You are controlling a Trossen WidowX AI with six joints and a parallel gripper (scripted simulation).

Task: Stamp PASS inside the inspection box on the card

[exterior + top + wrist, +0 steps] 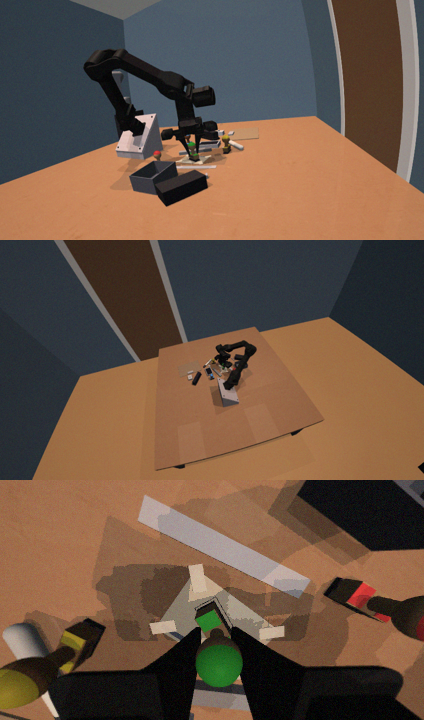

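Now: the green-knobbed PASS stamp right at my gripper tip. The rest, counted from my gripper tip: grey ruler (60 mm to the right, 20 mm below, 20 mm ahead); then cream card (20 mm below, 10 mm to the left, 10 mm behind); then red-knobbed stamp (90 mm behind, 80 mm to the right).
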